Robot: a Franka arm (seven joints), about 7 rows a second.
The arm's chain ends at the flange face. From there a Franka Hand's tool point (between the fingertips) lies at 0.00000 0.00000 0.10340 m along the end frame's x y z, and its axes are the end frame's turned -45 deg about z.
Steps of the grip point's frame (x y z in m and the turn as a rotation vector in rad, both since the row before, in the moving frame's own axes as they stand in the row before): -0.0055, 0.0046, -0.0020, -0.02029, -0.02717, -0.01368; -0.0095, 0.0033, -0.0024, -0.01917, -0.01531, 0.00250; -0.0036, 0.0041, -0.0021, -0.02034, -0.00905, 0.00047; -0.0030, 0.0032, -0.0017, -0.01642, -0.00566, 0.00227; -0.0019, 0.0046, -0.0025, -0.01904, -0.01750, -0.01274; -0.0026, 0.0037, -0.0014, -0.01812, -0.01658, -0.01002; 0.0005, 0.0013, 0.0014, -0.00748, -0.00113, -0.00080; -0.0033, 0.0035, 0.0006, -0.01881, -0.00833, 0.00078
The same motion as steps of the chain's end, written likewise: -0.0002, 0.0037, -0.0019, -0.03356, -0.00486, -0.01368; -0.0047, 0.0065, -0.0024, -0.02438, 0.00273, 0.00250; -0.0005, 0.0033, -0.0021, -0.02078, 0.00798, 0.00047; -0.0006, 0.0028, -0.0017, -0.01561, 0.00761, 0.00227; 0.0018, 0.0019, -0.0025, -0.02584, 0.00109, -0.01274; 0.0007, 0.0019, -0.0014, -0.02454, 0.00109, -0.01002; 0.0008, -0.0001, 0.0014, -0.00609, 0.00449, -0.00080; -0.0006, 0.0028, 0.0006, -0.01919, 0.00741, 0.00078
